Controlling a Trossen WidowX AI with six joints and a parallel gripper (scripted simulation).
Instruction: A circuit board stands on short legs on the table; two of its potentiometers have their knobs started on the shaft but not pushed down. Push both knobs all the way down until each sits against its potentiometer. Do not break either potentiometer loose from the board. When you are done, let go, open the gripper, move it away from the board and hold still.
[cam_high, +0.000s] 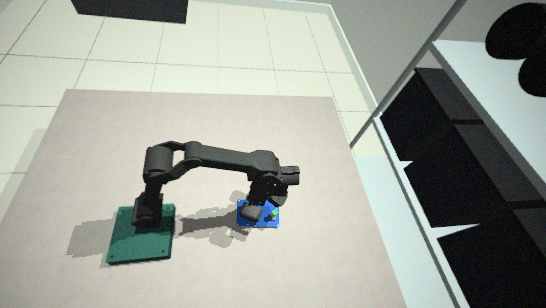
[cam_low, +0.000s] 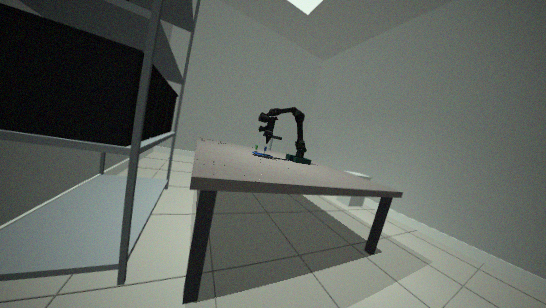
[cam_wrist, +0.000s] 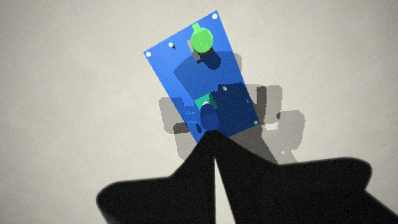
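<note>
The blue knob is 40 mm below my gripper tip. From my gripper tip the other things lie so: green knob: 60 mm ahead, 30 mm to the right, 40 mm below.
</note>
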